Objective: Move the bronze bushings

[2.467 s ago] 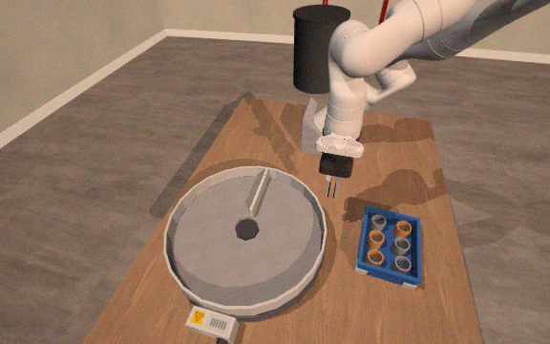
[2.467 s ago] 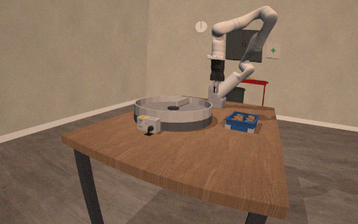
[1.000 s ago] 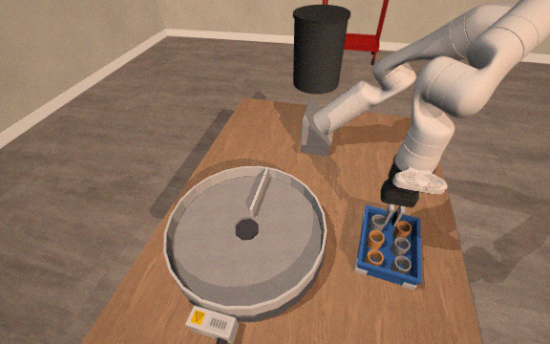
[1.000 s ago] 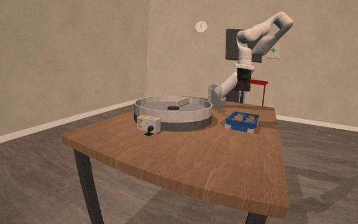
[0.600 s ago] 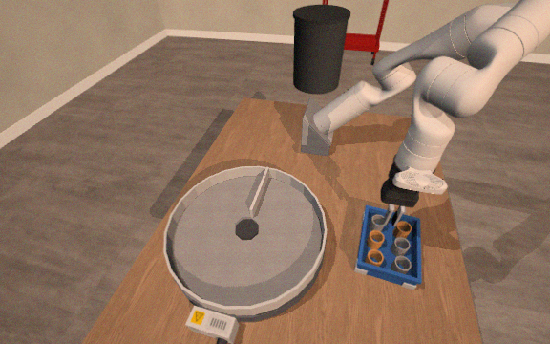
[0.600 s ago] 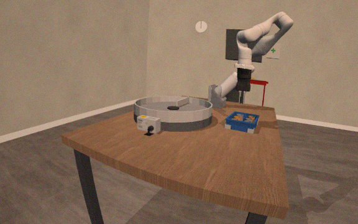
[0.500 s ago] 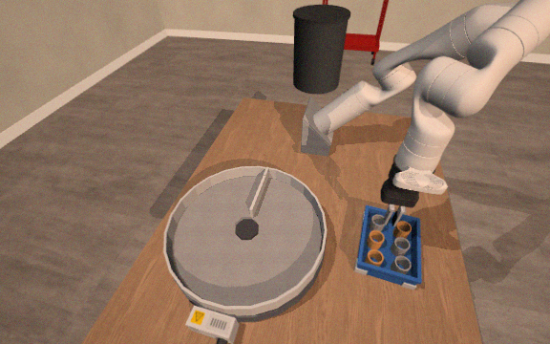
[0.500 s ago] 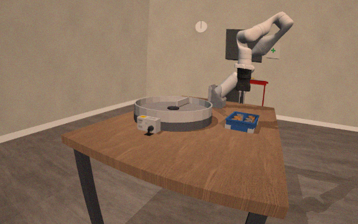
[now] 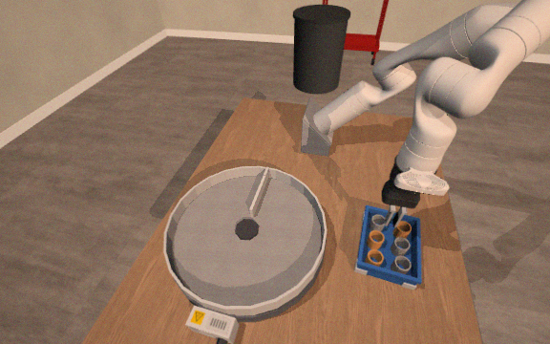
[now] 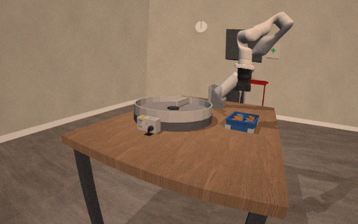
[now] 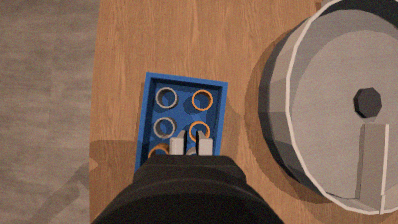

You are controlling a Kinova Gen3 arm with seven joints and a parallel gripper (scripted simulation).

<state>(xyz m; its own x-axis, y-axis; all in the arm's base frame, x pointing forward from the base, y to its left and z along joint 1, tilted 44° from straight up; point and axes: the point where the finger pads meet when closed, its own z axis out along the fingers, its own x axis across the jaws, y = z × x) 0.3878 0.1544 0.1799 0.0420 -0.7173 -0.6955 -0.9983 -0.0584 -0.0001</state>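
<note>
Now: hand 2 cm to the right of the blue crate and 11 cm above it. Also, from my hand: grey turntable disc 8 cm ahead, 35 cm to the right, 8 cm below.
</note>
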